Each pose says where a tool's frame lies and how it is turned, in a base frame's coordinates. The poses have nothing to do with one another.
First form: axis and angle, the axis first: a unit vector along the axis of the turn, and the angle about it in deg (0 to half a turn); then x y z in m.
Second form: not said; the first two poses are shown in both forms.
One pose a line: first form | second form
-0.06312, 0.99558, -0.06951, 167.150, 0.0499, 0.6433, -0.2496 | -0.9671, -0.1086, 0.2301; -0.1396, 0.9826, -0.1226; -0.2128, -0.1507, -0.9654; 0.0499, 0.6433, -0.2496
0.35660, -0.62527, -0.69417, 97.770, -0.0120, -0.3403, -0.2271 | 0.0092, 0.4347, -0.9005; -0.9409, 0.3086, 0.1394; 0.3385, 0.8461, 0.4118; -0.0120, -0.3403, -0.2271
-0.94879, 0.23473, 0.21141, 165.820, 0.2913, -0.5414, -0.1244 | 0.8035, -0.4904, -0.3376; -0.3868, -0.8610, 0.3302; -0.4526, -0.1347, -0.8815; 0.2913, -0.5414, -0.1244
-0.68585, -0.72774, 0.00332, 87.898, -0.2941, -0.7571, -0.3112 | 0.4898, 0.4775, -0.7294; 0.4841, 0.5469, 0.6831; 0.7251, -0.6877, 0.0367; -0.2941, -0.7571, -0.3112
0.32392, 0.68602, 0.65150, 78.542, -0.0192, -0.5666, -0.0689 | 0.2827, -0.4604, 0.8415; 0.8166, 0.5758, 0.0407; -0.5032, 0.6756, 0.5388; -0.0192, -0.5666, -0.0689
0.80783, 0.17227, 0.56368, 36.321, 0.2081, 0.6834, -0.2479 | 0.9325, -0.3068, 0.1905; 0.3609, 0.8115, -0.4596; -0.0136, 0.4974, 0.8674; 0.2081, 0.6834, -0.2479
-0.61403, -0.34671, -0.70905, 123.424, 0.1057, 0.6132, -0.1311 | 0.0339, 0.9219, 0.3858; -0.2616, -0.3644, 0.8937; 0.9646, -0.1312, 0.2289; 0.1057, 0.6132, -0.1311
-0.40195, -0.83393, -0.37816, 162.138, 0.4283, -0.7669, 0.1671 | -0.6365, 0.7702, 0.0409; 0.5382, 0.4055, 0.7388; 0.5525, 0.4922, -0.6727; 0.4283, -0.7669, 0.1671
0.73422, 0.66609, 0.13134, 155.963, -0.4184, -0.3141, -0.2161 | 0.1181, 0.8822, 0.4558; 0.9892, -0.0644, -0.1317; -0.0868, 0.4664, -0.8803; -0.4184, -0.3141, -0.2161
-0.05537, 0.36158, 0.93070, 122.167, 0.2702, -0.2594, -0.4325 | -0.5277, -0.8185, 0.2271; 0.7572, -0.3320, 0.5625; -0.3850, 0.4688, 0.7950; 0.2702, -0.2594, -0.4325
